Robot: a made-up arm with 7 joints.
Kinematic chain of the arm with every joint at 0, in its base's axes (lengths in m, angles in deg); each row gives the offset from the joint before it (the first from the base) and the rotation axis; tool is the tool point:
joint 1: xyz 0 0.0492 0 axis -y
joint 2: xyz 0 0.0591 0 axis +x
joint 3: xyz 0 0 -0.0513 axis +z
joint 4: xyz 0 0 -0.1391 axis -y
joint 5: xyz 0 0 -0.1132 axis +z
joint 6: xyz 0 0 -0.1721 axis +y
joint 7: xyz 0 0 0 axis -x
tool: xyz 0 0 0
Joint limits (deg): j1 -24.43..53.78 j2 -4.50..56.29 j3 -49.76..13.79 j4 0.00..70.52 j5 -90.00..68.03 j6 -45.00..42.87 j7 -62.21..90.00
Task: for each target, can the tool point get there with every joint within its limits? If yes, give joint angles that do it. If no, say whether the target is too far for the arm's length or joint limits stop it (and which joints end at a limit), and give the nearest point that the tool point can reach.
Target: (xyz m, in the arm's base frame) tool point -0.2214 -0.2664 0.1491
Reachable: no: joint limits stop it (at a limit: joint 1, joint 2, joint 3, joint 4) | nearest point 0.0471 -0.1188 -0.3164 | short by 0.557 m
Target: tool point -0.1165 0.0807 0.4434
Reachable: no: joint limits stop it (at a limit: joint 1, joint 2, joint 3, joint 4) | nearest point 0.2392 0.3814 0.1486 | short by 0.551 m
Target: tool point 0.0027 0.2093 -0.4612
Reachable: yes | joints -7.35 16.63 -28.90 14.29 29.45 -20.66 48.06
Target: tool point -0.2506 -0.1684 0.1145
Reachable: no: joint limits stop it (at a limit: joint 1, joint 2, joint 3, joint 4) | nearest point 0.0471 -0.1188 -0.3164 | short by 0.526 m
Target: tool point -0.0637 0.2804 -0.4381
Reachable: yes | joints -12.16 22.39 -16.88 6.31 29.90 -26.36 -25.71
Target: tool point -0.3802 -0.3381 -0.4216
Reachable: no: too far | nearest point -0.1036 -0.0254 -0.4310 | short by 0.418 m
